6 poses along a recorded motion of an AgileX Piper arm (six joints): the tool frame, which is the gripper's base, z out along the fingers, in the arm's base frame.
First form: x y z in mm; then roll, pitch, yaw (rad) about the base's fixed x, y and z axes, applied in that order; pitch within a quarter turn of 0, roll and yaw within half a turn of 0.
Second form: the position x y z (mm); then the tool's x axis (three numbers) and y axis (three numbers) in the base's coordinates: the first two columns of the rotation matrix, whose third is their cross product. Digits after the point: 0 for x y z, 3 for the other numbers.
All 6 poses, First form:
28 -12 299 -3.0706 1.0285 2.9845
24 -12 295 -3.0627 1.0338 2.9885
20 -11 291 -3.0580 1.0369 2.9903
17 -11 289 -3.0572 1.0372 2.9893
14 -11 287 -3.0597 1.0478 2.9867
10 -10 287 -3.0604 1.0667 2.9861
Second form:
28 -12 299 -0.510 0.081 -0.857 0.216 0.976 -0.037
24 -12 295 -0.506 0.078 -0.859 0.219 0.975 -0.040
20 -11 291 -0.503 0.077 -0.861 0.221 0.974 -0.042
17 -11 289 -0.503 0.077 -0.861 0.223 0.974 -0.043
14 -11 287 -0.493 0.077 -0.866 0.224 0.974 -0.041
10 -10 287 -0.477 0.075 -0.876 0.225 0.974 -0.039

